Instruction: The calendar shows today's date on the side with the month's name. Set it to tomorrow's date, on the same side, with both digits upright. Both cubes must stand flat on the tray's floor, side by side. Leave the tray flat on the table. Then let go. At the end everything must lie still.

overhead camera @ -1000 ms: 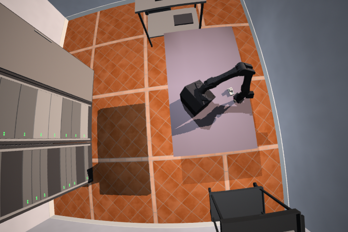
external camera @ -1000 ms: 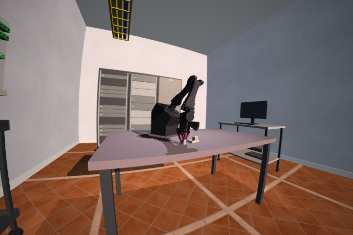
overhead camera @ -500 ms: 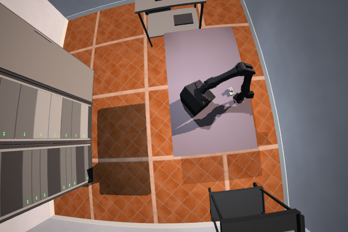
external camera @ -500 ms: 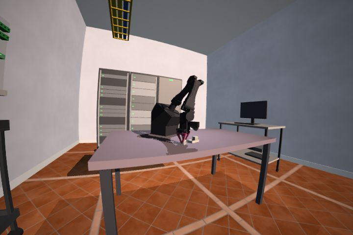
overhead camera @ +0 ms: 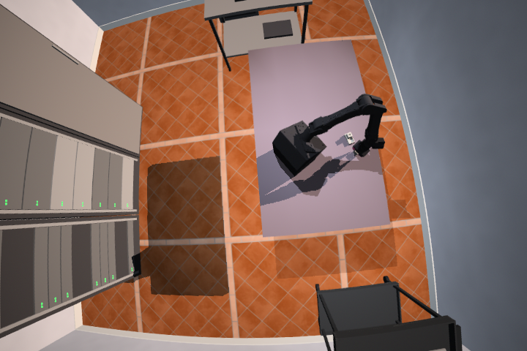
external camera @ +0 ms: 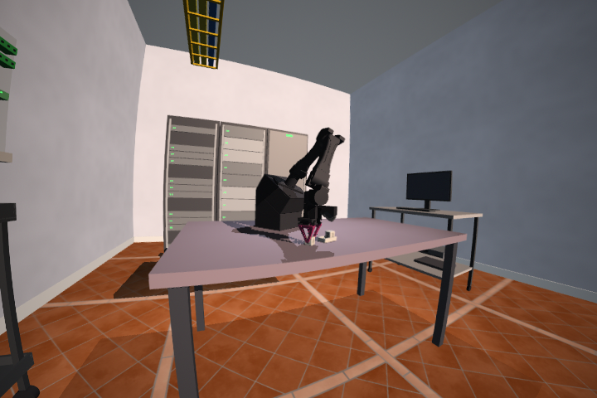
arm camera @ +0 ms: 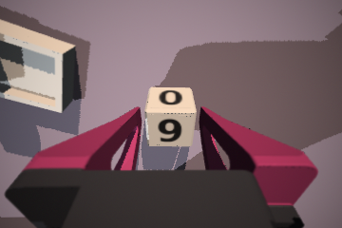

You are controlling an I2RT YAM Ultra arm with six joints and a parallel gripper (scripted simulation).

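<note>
The cream digit cube is right at my hand. Round my hand: cream tray: 30 mm behind, 110 mm to the left, 10 mm below.
</note>
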